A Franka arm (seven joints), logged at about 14 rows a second.
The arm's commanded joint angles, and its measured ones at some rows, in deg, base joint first. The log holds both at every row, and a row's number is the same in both.
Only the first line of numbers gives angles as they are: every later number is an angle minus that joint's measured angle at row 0.
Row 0, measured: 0.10, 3.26, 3.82, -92.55, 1.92, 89.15, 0.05
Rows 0 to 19, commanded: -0.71, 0.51, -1.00, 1.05, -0.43, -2.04, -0.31; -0.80, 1.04, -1.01, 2.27, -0.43, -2.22, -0.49; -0.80, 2.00, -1.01, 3.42, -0.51, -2.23, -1.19; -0.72, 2.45, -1.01, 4.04, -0.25, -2.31, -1.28; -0.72, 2.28, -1.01, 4.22, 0.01, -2.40, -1.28; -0.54, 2.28, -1.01, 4.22, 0.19, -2.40, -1.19; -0.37, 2.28, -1.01, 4.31, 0.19, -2.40, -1.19; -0.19, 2.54, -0.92, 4.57, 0.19, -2.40, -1.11; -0.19, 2.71, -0.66, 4.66, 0.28, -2.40, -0.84; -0.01, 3.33, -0.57, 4.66, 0.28, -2.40, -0.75; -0.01, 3.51, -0.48, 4.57, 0.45, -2.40, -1.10; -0.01, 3.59, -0.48, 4.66, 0.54, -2.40, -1.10; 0.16, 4.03, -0.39, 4.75, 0.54, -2.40, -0.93; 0.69, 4.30, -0.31, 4.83, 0.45, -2.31, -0.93; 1.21, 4.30, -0.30, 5.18, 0.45, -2.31, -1.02; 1.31, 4.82, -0.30, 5.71, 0.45, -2.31, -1.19; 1.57, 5.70, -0.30, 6.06, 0.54, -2.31, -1.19; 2.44, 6.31, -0.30, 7.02, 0.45, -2.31, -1.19; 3.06, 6.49, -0.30, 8.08, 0.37, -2.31, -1.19; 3.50, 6.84, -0.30, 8.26, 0.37, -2.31, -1.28
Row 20, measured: 2.31, 5.03, -0.17, 4.94, 0.09, -1.18, -0.40
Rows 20 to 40, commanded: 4.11, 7.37, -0.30, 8.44, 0.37, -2.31, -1.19; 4.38, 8.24, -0.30, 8.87, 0.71, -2.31, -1.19; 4.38, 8.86, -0.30, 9.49, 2.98, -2.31, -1.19; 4.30, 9.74, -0.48, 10.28, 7.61, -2.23, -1.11; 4.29, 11.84, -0.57, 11.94, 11.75, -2.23, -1.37; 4.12, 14.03, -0.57, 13.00, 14.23, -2.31, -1.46; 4.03, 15.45, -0.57, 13.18, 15.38, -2.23, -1.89; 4.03, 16.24, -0.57, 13.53, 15.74, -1.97, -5.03; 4.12, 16.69, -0.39, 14.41, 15.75, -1.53, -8.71; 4.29, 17.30, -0.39, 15.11, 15.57, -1.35, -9.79; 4.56, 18.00, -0.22, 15.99, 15.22, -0.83, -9.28; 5.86, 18.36, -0.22, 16.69, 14.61, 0.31, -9.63; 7.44, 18.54, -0.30, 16.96, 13.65, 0.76, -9.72; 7.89, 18.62, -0.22, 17.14, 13.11, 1.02, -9.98; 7.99, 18.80, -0.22, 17.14, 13.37, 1.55, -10.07; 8.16, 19.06, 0.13, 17.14, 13.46, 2.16, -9.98; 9.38, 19.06, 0.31, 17.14, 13.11, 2.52, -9.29; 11.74, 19.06, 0.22, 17.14, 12.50, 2.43, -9.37; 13.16, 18.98, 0.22, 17.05, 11.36, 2.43, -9.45; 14.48, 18.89, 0.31, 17.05, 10.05, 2.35, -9.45; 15.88, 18.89, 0.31, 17.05, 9.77, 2.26, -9.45
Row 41, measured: 13.04, 18.17, 0.50, 15.43, 11.86, 2.29, -8.69
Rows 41 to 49, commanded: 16.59, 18.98, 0.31, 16.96, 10.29, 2.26, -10.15; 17.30, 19.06, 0.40, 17.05, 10.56, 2.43, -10.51; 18.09, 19.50, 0.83, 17.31, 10.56, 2.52, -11.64; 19.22, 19.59, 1.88, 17.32, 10.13, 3.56, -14.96; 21.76, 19.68, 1.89, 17.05, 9.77, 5.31, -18.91; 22.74, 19.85, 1.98, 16.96, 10.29, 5.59, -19.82; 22.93, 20.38, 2.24, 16.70, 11.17, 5.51, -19.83; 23.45, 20.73, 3.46, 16.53, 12.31, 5.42, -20.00; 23.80, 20.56, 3.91, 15.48, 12.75, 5.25, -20.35
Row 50, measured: 23.38, 19.58, 3.03, 15.36, 11.50, 5.28, -17.84
